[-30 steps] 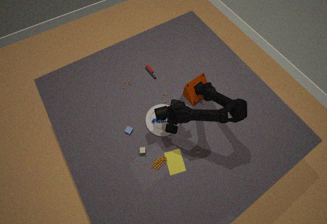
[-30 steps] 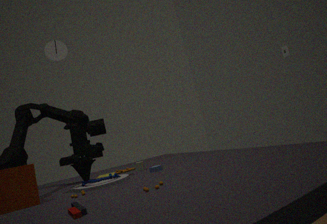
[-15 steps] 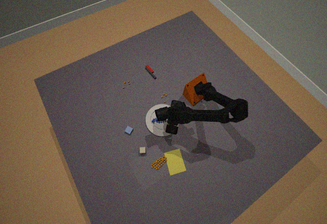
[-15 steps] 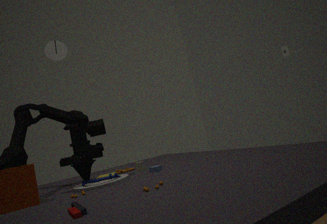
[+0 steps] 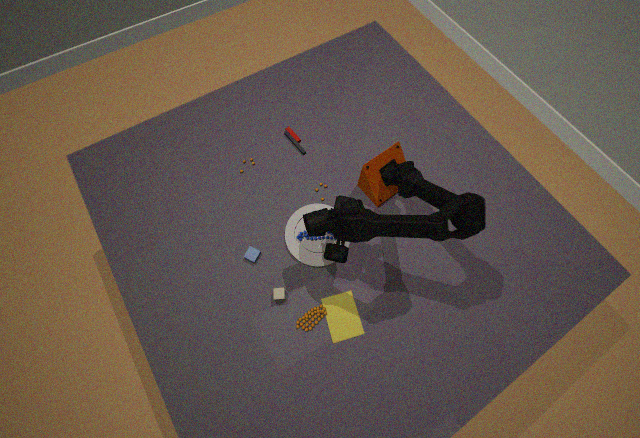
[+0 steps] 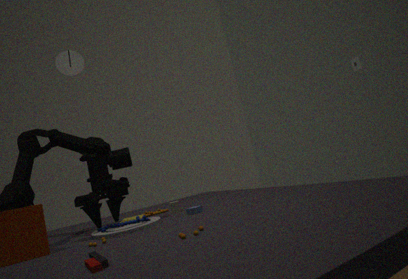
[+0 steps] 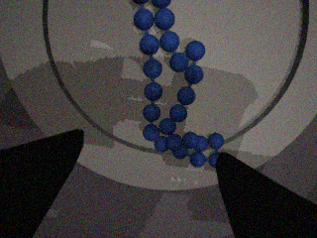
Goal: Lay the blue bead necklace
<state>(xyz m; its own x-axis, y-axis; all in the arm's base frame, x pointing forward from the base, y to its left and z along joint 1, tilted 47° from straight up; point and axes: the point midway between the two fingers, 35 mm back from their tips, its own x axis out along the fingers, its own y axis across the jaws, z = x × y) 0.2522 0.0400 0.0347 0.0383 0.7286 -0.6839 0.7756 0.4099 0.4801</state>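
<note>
Now: the round white bead board 40 mm ahead of my gripper tip, 50 mm to the right of it and 10 mm below it. Also, from my gripper tip: cream cube: 230 mm ahead, 20 mm to the left; then yellow sheet: 130 mm ahead, 180 mm to the left, 20 mm below; then light blue cube: 230 mm ahead, 120 mm to the right, 10 mm below.
</note>
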